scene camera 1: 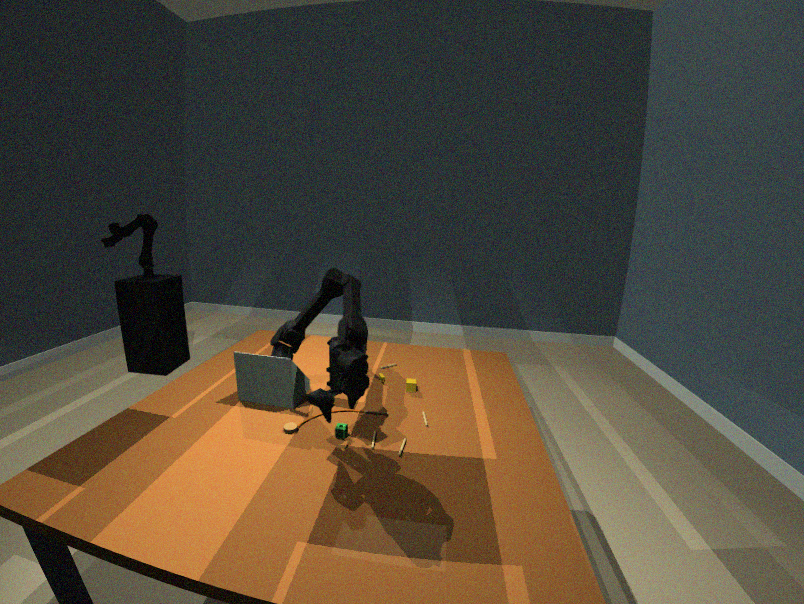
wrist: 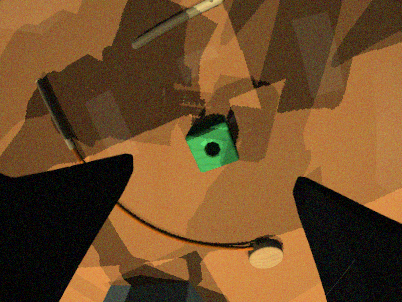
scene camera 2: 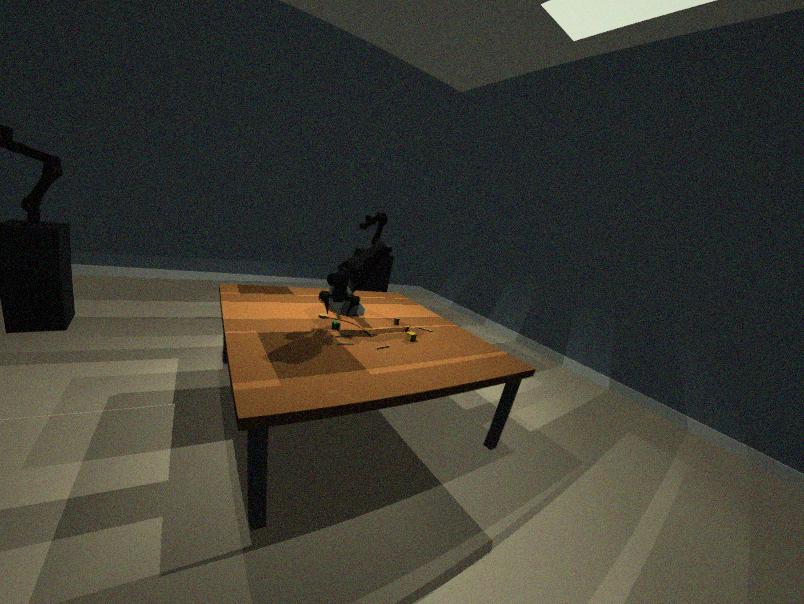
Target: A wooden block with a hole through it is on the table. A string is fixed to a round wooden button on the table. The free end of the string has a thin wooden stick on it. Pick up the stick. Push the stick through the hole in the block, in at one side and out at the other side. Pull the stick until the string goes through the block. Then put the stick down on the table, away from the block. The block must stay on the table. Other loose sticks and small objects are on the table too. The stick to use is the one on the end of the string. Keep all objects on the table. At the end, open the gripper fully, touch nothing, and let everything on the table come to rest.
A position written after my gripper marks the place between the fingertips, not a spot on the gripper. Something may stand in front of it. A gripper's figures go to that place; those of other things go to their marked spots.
My gripper (wrist: 214, 174) is 0.10 m from the lens. A green block (wrist: 208, 155) is 0.13 m from the lens. A round wooden button (wrist: 266, 253): 0.23 m from the lens. The marked spots on the round wooden button and the green block are 0.14 m apart.
